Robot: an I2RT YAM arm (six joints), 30 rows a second.
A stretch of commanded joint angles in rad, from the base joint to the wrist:
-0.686, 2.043, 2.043, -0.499, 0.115, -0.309
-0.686, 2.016, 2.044, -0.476, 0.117, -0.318
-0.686, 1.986, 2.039, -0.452, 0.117, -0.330
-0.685, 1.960, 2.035, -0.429, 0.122, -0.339
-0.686, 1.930, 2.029, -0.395, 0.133, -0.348
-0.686, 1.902, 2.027, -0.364, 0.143, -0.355
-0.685, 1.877, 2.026, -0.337, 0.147, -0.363
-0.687, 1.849, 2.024, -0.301, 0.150, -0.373
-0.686, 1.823, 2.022, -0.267, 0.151, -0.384
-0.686, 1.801, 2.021, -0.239, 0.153, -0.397
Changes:
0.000, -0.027, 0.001, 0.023, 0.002, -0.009
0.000, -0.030, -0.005, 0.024, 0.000, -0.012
0.001, -0.026, -0.004, 0.023, 0.005, -0.009
-0.001, -0.030, -0.006, 0.034, 0.011, -0.009
0.000, -0.028, -0.002, 0.031, 0.010, -0.007
0.001, -0.025, -0.001, 0.027, 0.004, -0.008
-0.002, -0.028, -0.002, 0.036, 0.003, -0.010
0.001, -0.026, -0.002, 0.034, 0.001, -0.011
0.000, -0.022, -0.001, 0.028, 0.002, -0.013

